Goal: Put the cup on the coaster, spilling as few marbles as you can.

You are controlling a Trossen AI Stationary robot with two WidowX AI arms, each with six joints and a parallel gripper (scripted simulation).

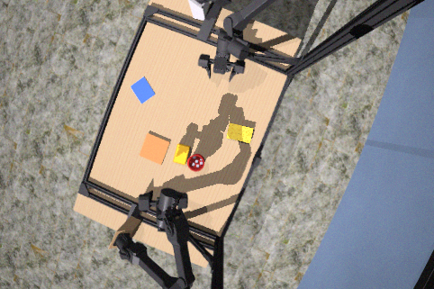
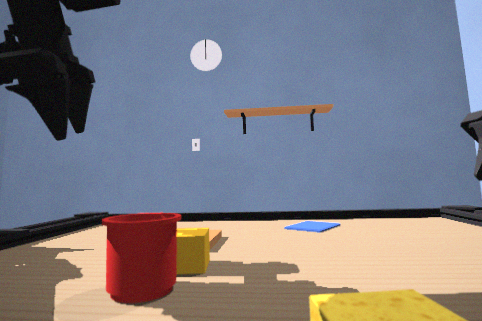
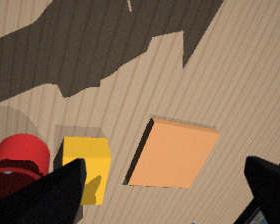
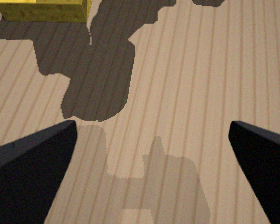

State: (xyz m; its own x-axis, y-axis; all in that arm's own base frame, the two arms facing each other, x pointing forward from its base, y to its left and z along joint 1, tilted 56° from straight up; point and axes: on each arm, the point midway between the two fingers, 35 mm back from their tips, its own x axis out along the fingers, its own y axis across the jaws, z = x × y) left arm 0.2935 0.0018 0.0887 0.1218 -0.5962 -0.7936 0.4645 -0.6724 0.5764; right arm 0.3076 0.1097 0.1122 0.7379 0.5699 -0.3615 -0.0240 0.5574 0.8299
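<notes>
Right now the red cup is 80 mm behind my left hand, 140 mm to the right of it and 170 mm below it. Round my left hand: yellow block (150 mm to the right, 180 mm below); then orange square (130 mm ahead, 130 mm to the right, 200 mm below); then thin blue square (270 mm ahead, 370 mm to the right, 200 mm below).
</notes>
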